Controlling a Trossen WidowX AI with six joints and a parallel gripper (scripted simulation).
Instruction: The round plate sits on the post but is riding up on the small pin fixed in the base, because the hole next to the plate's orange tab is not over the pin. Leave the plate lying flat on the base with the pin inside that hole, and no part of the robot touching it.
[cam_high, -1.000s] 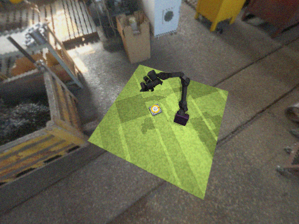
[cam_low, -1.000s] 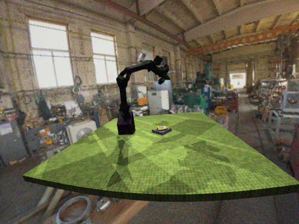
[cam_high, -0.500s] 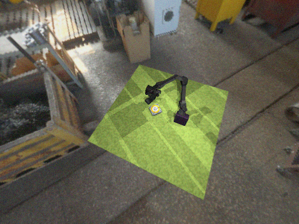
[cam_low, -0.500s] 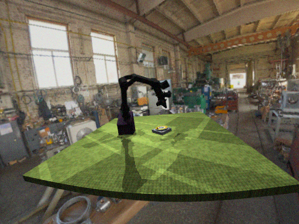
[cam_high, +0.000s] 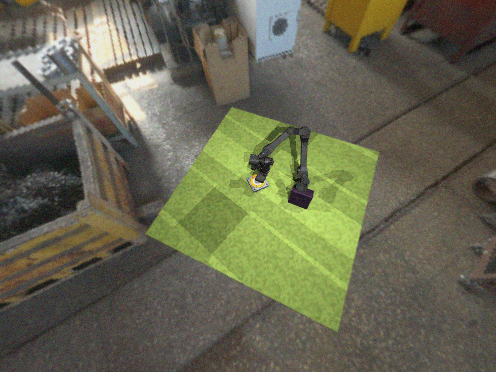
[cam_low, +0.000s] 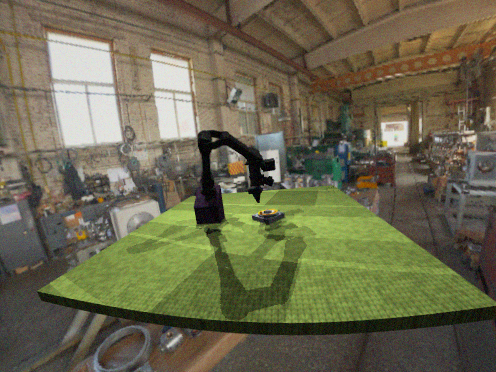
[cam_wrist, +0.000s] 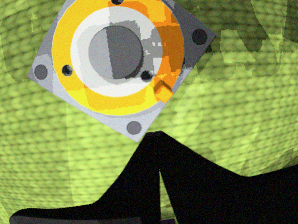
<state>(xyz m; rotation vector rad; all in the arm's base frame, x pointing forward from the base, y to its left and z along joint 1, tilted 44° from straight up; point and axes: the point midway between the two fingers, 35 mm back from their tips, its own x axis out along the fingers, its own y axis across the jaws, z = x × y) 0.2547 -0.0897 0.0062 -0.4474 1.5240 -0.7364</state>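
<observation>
Right now my gripper tip is 30 mm short of the round plate and 60 mm above it. Round my gripper tip: grey square base: 40 mm ahead, 10 mm to the left, 70 mm below.
</observation>
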